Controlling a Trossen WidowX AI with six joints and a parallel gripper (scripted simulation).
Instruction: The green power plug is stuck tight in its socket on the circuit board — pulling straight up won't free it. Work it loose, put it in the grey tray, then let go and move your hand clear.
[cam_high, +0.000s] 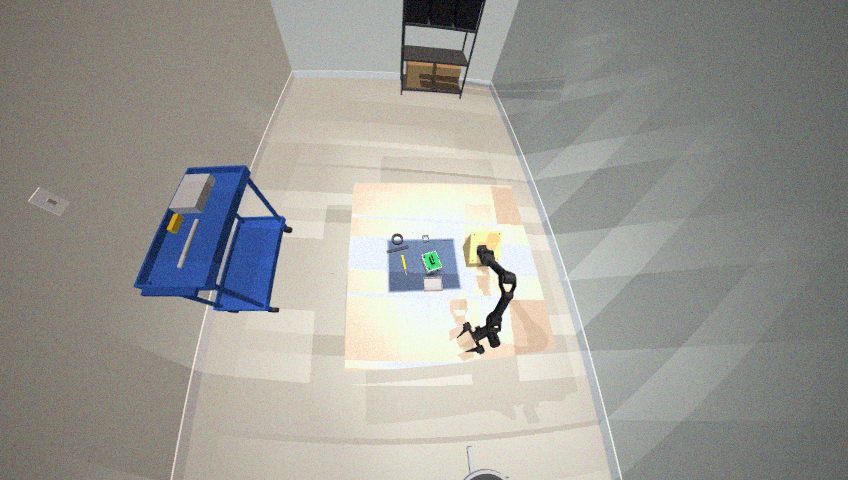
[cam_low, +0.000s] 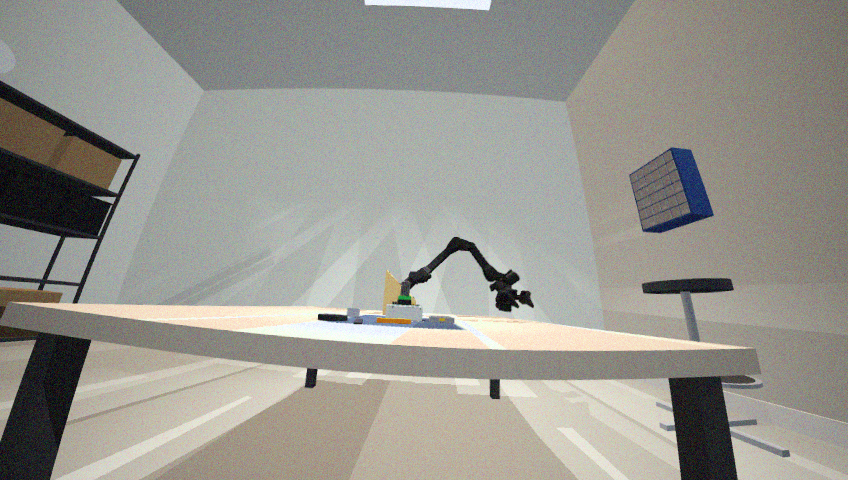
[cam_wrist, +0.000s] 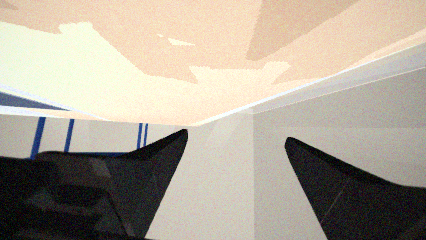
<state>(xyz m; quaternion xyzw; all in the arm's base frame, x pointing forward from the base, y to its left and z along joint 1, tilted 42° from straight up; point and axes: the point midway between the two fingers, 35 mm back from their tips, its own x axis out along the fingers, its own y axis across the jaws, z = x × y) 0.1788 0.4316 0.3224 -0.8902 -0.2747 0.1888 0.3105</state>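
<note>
Now: gripper tip 110 mm short of the green power plug, 520 mm to the left of it and 20 mm below it. From my gripper tip the other things lie so: blue mat (160 mm ahead, 530 mm to the right, 70 mm below); then dark bar (320 mm ahead, 640 mm to the right, 60 mm below).
</note>
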